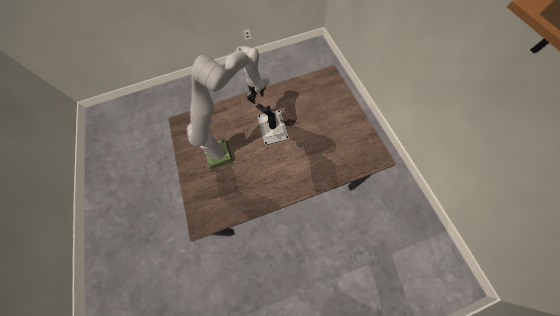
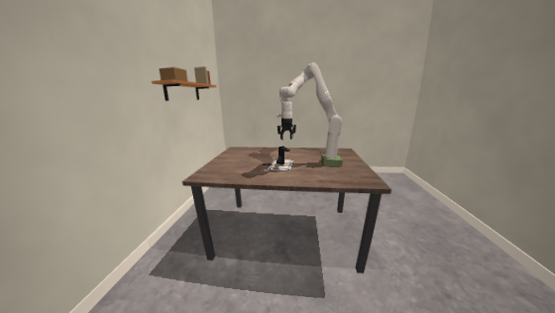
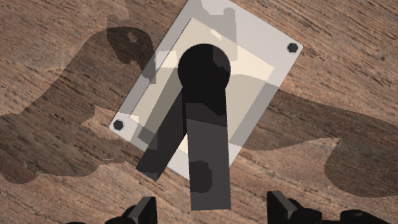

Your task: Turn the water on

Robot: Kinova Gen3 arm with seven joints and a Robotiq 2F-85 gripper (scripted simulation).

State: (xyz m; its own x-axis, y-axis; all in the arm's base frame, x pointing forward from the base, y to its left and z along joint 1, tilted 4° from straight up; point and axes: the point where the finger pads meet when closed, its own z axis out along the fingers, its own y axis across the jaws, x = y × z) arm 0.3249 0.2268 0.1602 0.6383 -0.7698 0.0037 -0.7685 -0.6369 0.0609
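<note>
Right now the black lever is 90 mm below my hand, 30 mm to the right of it and 20 mm ahead of it. Round my hand: tap: 140 mm below, 50 mm to the right, 40 mm ahead.
</note>
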